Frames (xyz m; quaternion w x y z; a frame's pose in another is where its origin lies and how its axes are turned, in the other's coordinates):
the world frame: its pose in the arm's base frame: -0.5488 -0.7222 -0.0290 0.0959 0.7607 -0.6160 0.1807
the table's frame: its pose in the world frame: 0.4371 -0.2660 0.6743 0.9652 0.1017 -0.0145 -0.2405
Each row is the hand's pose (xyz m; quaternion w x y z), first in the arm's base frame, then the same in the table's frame.
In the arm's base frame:
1: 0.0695 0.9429 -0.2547 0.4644 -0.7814 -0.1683 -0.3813
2: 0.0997 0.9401 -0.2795 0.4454 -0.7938 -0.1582 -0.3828
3: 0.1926 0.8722 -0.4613 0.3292 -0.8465 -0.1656 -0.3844
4: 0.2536 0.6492 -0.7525 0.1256 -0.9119 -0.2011 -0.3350
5: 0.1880 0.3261 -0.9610 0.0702 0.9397 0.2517 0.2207
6: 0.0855 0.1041 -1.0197 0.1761 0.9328 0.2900 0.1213
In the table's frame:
1: -1.3549 -1.6803 -0.6854 0.6871 0.6390 0.0077 -0.3457
2: -1.3446 -1.6985 -0.6523 0.7034 0.6212 0.0135 -0.3454
3: -1.3149 -1.7067 -0.4394 0.7537 0.5219 0.0505 -0.3963
4: -1.2421 -1.5778 -0.0983 0.7983 0.3307 0.0751 -0.4977
5: -1.1442 -1.2944 0.1513 0.7898 0.1221 0.0470 -0.5993
6: -1.0776 -1.0640 0.2270 0.7536 -0.0045 0.0031 -0.6573

